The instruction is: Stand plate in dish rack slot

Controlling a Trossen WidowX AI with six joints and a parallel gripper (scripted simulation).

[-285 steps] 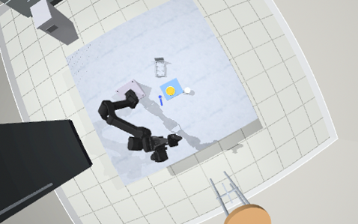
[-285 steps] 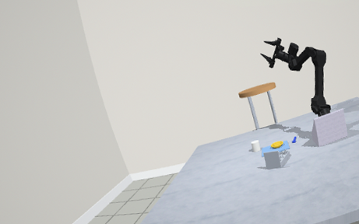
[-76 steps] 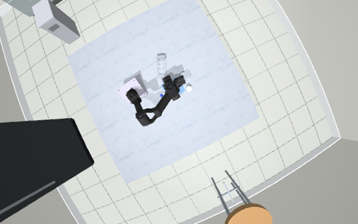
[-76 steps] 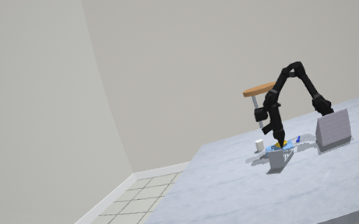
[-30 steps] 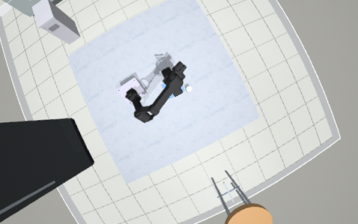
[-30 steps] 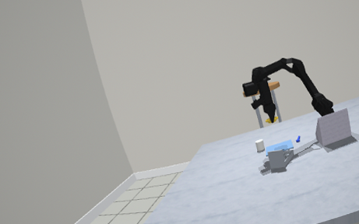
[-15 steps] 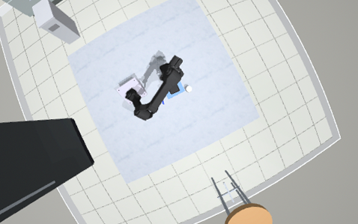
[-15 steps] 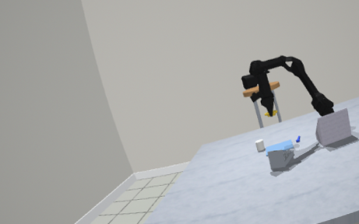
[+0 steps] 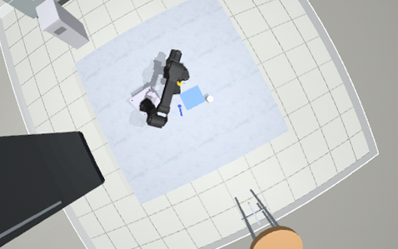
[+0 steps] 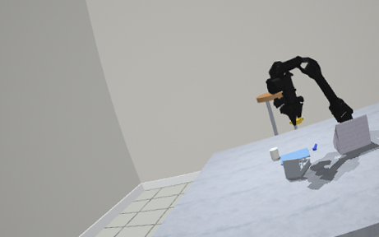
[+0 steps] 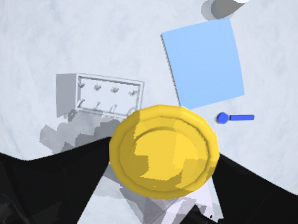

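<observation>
Right now my gripper tip is 60 mm short of the grey dish rack, 90 mm to the right of it and 160 mm above it. The rest, counted from my gripper tip: white cup: 120 mm ahead, 190 mm to the right, 160 mm below; then yellow plate: 10 mm above; then blue spoon: 90 mm behind, 120 mm to the right, 180 mm below.
</observation>
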